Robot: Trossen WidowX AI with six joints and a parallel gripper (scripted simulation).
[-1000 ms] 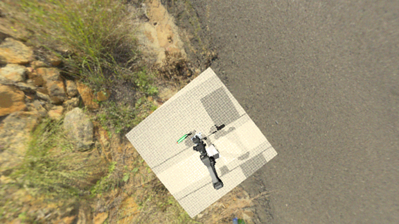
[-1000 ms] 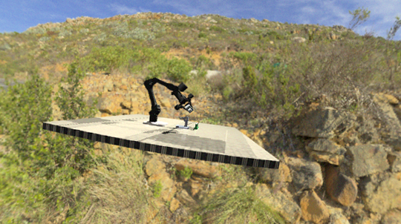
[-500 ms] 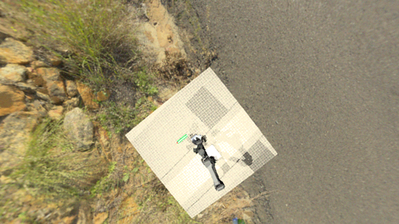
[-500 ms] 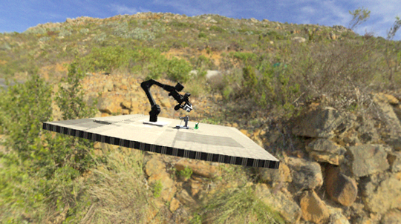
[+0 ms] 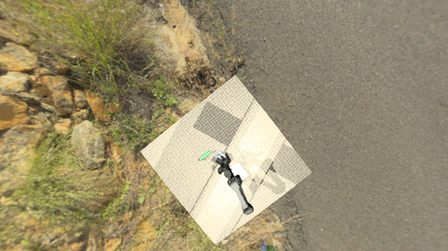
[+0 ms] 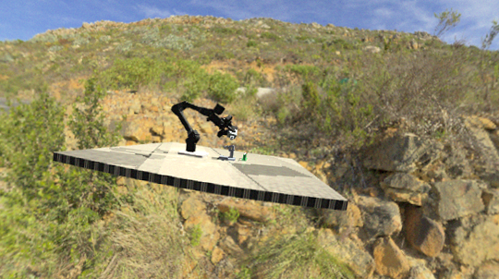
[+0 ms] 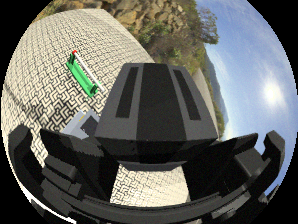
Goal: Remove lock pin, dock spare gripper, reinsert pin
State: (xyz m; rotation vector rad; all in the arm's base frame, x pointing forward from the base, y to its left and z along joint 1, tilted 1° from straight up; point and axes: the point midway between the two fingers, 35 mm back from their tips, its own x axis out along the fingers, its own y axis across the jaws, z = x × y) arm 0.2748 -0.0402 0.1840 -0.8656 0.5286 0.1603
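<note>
The green strip lies 9 cm ahead of my gripper tip, 15 cm to the left of it and 16 cm below it. The rest, counted from my gripper tip: grey mount 2 cm behind, 4 cm to the left, 13 cm below; then spare gripper 1 cm behind.
</note>
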